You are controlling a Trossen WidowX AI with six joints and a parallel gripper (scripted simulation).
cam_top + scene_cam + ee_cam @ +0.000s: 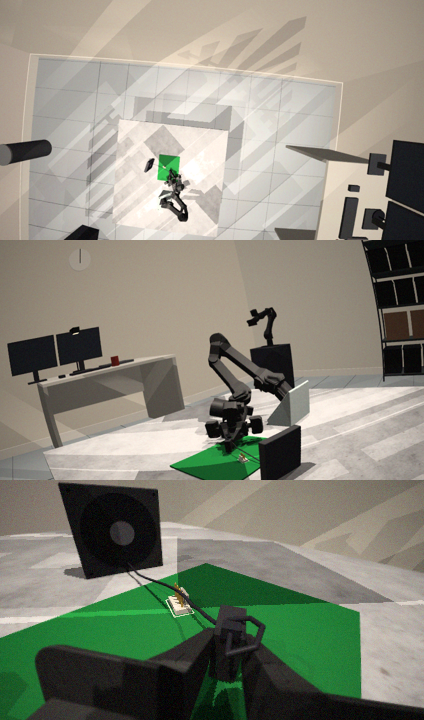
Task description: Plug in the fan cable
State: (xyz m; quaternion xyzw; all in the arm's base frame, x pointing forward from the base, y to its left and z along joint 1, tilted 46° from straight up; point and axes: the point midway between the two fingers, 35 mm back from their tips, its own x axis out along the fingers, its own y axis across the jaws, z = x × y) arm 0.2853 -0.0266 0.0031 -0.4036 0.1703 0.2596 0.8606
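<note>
Right now my gripper tip is 1 cm short of the fan plug and 1 cm above it. Round my gripper tip: four-pin fan header: 3 cm ahead, 9 cm to the left, 4 cm below; then fan: 4 cm ahead, 23 cm to the left, 2 cm above; then green board: 2 cm ahead, 4 cm to the left, 5 cm below.
</note>
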